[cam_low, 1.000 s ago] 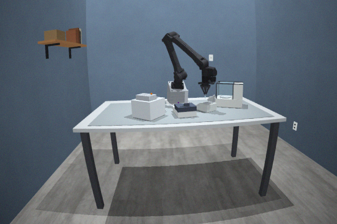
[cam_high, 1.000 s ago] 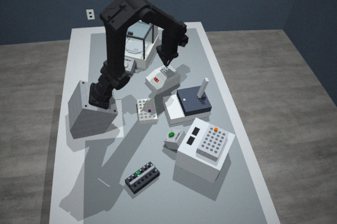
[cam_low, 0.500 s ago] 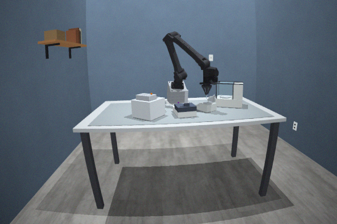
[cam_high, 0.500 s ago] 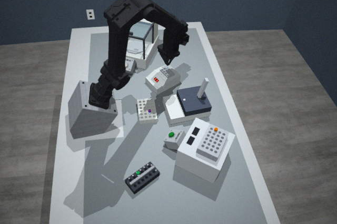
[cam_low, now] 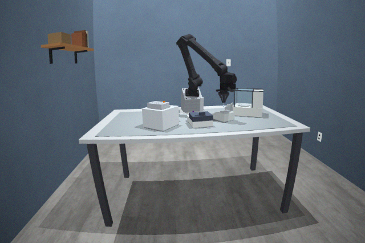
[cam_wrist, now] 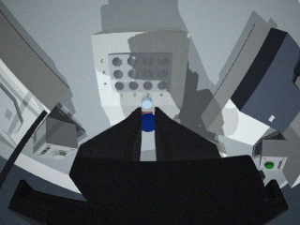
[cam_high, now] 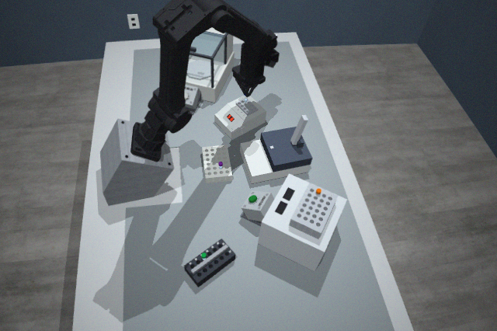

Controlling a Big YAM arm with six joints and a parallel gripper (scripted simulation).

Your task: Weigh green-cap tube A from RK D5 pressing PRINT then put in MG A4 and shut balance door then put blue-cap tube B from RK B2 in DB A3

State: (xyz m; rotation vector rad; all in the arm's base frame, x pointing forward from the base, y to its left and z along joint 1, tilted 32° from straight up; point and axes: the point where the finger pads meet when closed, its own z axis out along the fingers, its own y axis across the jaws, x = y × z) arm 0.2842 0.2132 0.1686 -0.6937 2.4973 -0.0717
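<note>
The tube B is 20 mm below my hand. From my hand the other things lie so: white tube rack 110 mm behind, 200 mm to the right, 120 mm below; then balance door 170 mm behind, 180 mm to the left, 70 mm above; then dry block DB 20 mm behind, 110 mm below.
</note>
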